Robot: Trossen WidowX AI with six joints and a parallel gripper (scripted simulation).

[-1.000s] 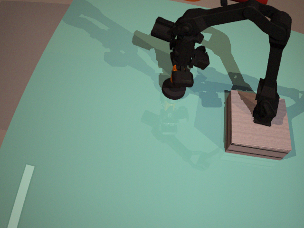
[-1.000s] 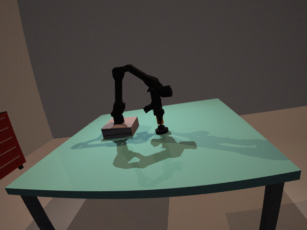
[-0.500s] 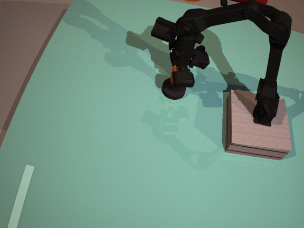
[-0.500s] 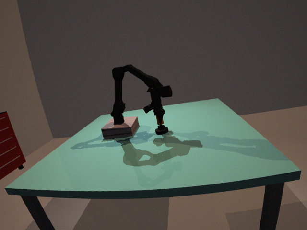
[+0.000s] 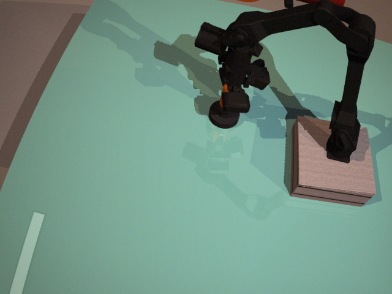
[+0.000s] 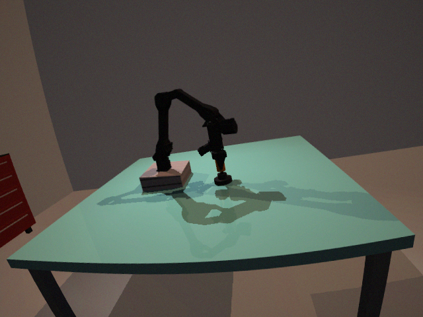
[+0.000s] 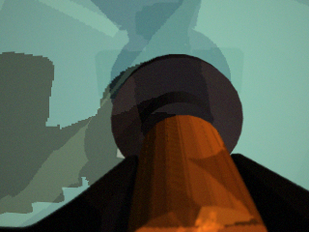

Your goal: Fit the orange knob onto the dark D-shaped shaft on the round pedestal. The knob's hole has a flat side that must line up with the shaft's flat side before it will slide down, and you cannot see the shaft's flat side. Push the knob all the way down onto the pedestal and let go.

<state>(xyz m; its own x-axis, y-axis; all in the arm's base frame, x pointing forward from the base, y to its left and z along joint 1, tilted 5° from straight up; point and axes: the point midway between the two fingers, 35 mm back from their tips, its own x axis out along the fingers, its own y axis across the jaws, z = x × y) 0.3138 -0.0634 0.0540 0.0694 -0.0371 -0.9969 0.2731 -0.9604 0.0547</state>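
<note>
Right now my gripper tip is 40 mm above the dark round pedestal. From my gripper tip the other things lie so: orange knob 20 mm above.
</note>
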